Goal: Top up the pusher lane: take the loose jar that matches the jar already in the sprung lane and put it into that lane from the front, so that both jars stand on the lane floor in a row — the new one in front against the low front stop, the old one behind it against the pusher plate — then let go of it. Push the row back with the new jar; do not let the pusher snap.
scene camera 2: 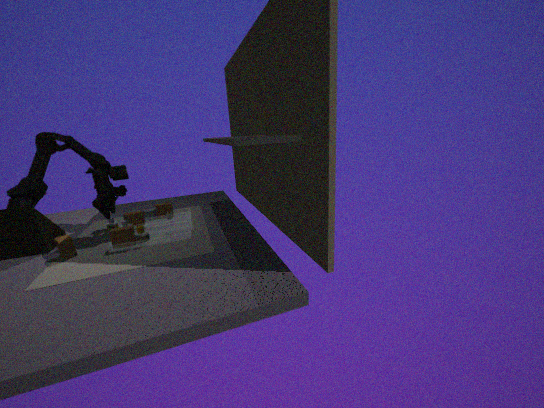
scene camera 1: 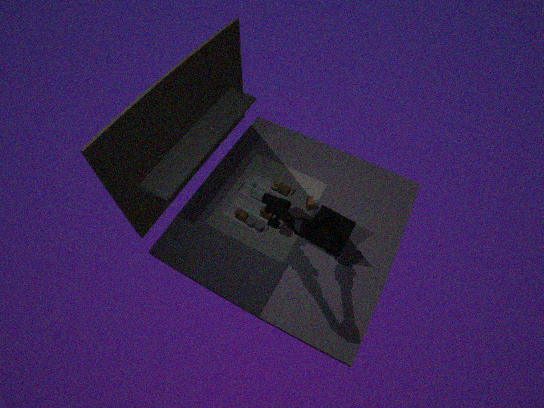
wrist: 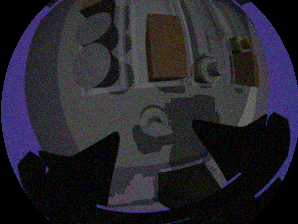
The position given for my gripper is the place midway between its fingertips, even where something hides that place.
Observation:
My gripper (scene camera 2: pixel 111 216) is open, with nothing in its grasp. I also see a brown box (wrist: pixel 166 56), a brown box (wrist: pixel 246 71) and a shelf (scene camera 2: pixel 235 140).
My gripper shows as well in the wrist view (wrist: pixel 156 130).

